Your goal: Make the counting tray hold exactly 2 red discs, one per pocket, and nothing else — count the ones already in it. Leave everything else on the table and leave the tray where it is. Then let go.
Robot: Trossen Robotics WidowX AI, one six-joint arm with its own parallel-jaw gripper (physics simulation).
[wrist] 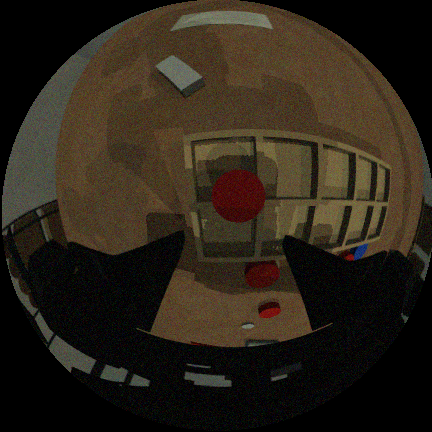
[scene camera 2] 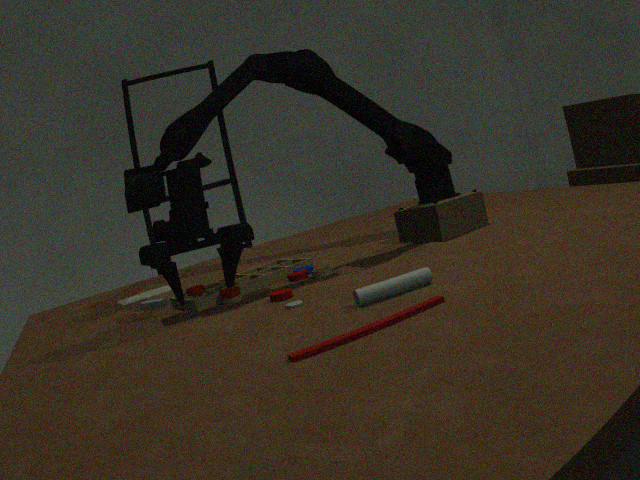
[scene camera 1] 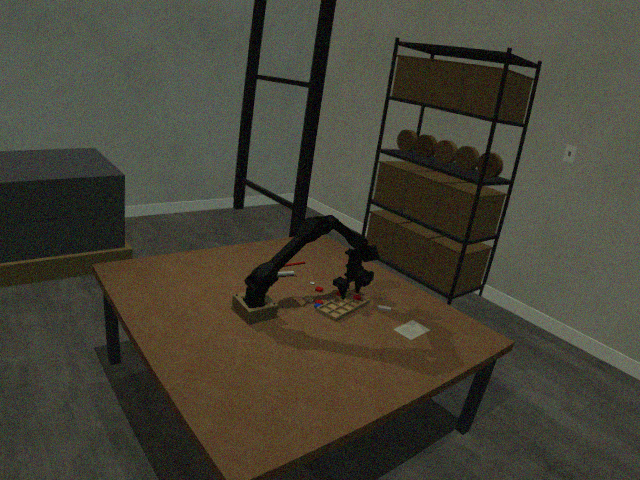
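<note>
The counting tray [scene camera 1: 336,317] [scene camera 2: 258,281] [wrist: 320,170] has two rows of pockets. One red disc [scene camera 1: 357,297] [scene camera 2: 195,290] [wrist: 238,196] shows over the dividers at its end; its exact seating is unclear. A second red disc [scene camera 2: 229,292] [wrist: 262,275] is just outside the tray's long side. A third red disc [scene camera 1: 319,289] [scene camera 2: 280,295] [wrist: 269,310] lies farther off. A fourth [scene camera 1: 318,301] [scene camera 2: 297,275] [wrist: 349,256] lies by a blue piece [scene camera 2: 305,269] [wrist: 360,251] at the tray's other end. My gripper [scene camera 1: 350,293] [scene camera 2: 205,296] [wrist: 234,238] is open, fingers empty, low at the tray's end.
A white block [scene camera 1: 384,307] [scene camera 2: 153,304] [wrist: 179,74] and paper [scene camera 1: 412,329] [wrist: 222,20] lie beyond the tray's end. A small white disc [scene camera 2: 293,304] [wrist: 247,326], a pale tube [scene camera 2: 392,286] and a red rod [scene camera 2: 367,328] lie on the arm's side.
</note>
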